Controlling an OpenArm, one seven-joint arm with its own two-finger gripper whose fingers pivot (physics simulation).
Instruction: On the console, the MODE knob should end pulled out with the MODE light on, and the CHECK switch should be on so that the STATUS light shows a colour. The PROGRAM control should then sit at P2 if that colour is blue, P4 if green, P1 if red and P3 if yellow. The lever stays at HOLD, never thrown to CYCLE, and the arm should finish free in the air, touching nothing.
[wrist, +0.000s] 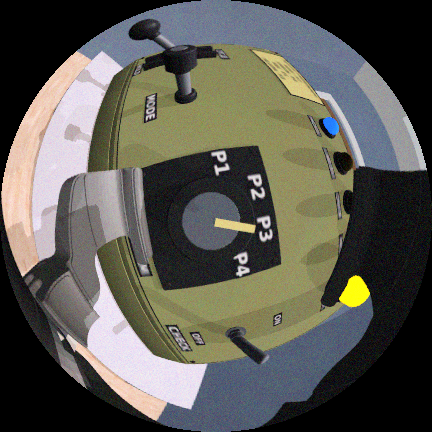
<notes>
I see my gripper (229, 226) and a mode knob (180, 59).
</notes>
